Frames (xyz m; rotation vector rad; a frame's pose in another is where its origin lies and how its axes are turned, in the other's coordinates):
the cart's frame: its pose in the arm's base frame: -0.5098 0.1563 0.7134 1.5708 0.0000 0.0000
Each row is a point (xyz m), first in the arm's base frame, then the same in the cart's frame.
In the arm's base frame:
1: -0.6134 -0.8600 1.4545
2: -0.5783 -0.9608 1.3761
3: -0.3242 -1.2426 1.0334
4: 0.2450 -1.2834 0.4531
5: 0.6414 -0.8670 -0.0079
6: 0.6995 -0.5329 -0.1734
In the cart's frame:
1: -0.1036 0.7411 1.0163
2: -0.0685 0.6627 1.1171
3: 0.1856 0.3200 1.3989
4: 0.7548 -0.2603 1.4397
5: 1.1512 -0.7213 1.0233
6: 1.2093 -0.8868 0.6892

